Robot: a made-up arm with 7 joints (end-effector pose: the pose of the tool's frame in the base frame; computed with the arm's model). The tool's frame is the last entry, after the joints.
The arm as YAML. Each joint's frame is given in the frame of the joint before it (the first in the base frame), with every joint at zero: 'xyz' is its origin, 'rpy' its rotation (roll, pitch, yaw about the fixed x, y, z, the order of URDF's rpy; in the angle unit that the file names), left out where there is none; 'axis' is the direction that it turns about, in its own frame. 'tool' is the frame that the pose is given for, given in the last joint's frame.
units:
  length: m
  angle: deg
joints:
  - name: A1
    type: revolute
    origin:
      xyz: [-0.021, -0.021, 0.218]
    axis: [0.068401, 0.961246, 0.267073]
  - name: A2
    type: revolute
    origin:
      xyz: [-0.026, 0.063, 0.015]
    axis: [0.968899, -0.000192, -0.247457]
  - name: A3
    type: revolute
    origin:
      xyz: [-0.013, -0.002, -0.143]
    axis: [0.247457, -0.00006, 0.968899]
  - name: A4
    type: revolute
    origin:
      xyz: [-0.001, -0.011, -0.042]
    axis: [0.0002, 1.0, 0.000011]
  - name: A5
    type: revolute
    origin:
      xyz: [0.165, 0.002, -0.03]
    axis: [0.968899, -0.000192, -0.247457]
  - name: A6
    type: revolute
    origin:
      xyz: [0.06, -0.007, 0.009]
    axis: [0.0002, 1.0, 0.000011]
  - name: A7
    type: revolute
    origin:
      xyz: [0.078, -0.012, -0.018]
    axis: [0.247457, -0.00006, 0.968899]
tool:
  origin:
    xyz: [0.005, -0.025, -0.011]
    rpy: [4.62, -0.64, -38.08]
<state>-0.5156 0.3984 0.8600 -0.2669 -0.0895 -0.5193 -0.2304</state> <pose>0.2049 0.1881 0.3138 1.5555 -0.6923 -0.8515</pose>
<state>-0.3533 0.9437 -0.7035 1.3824 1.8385 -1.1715 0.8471</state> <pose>-0.0232 0.3548 -0.1285 -0.3374 0.8400 -2.8454</pose>
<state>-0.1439 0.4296 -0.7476 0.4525 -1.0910 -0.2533 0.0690</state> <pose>0.1728 -0.0564 -0.1215 -0.5699 0.0489 -0.7458</pose>
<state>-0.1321 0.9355 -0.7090 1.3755 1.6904 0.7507 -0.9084</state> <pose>-0.0031 0.3951 -0.0522 -2.7016 -0.3755 2.4006</pose>
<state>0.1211 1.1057 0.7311 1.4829 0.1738 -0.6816 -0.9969</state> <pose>-0.0039 0.4584 0.0195 -0.2395 0.9042 -0.9913</pose>
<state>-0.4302 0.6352 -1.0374 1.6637 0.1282 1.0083 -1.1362</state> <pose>0.0113 0.3008 -0.1201 -2.8600 0.5886 -2.6242</pose>
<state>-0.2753 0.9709 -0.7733 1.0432 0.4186 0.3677 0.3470</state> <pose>0.0844 0.3375 -0.1454 2.9264 0.9576 1.4532</pose>
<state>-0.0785 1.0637 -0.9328 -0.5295 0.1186 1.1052 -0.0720</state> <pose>0.0439 0.0103 -0.0408 -0.8197 1.2619 -2.3329</pose>
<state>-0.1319 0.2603 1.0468 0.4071 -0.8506 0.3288 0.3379</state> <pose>0.1544 0.3389 -0.0027 -0.5272 0.1228 0.7333</pose>
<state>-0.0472 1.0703 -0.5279 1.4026 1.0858 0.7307 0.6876</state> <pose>-0.0399 0.4650 0.0004 -2.7400 0.0889 1.4161</pose>
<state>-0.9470 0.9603 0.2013 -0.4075 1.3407 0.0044 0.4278</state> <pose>0.2538 0.0460 0.4029 2.8140 -0.6953 -0.5497</pose>
